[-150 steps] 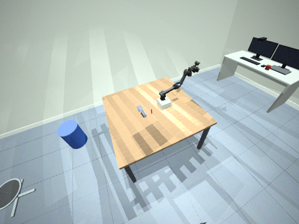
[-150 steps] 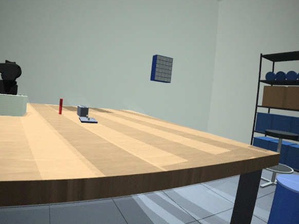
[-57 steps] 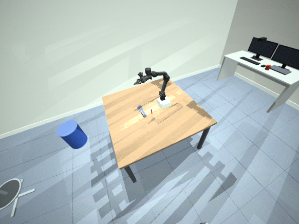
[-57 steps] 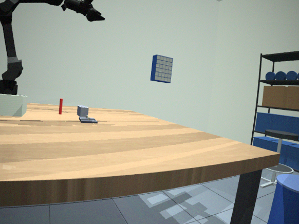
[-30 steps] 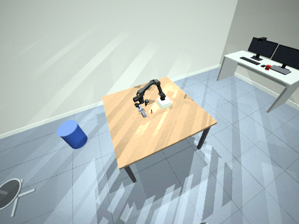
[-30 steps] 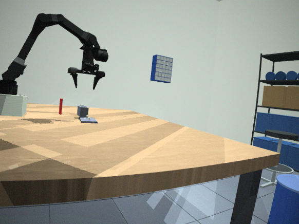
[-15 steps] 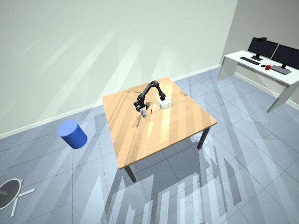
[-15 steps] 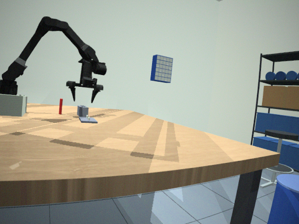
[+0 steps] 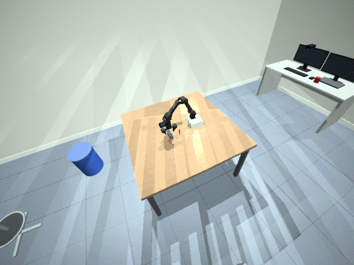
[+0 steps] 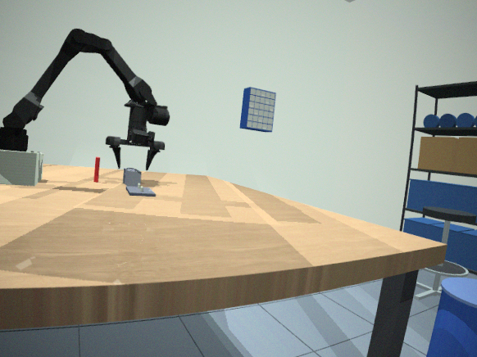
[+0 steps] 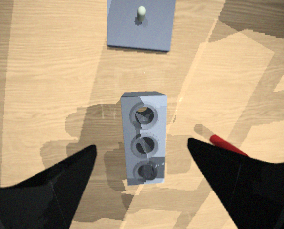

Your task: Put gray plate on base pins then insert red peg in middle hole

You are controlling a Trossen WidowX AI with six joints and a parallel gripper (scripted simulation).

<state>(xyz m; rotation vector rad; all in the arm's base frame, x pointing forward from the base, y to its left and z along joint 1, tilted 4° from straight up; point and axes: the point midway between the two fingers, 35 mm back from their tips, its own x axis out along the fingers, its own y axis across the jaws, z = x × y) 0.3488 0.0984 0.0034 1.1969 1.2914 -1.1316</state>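
My gripper tip is 10 mm above the gray plate. Round my gripper tip: base 160 mm to the right, 40 mm below; then red peg 110 mm behind, 20 mm to the left, 10 mm below.
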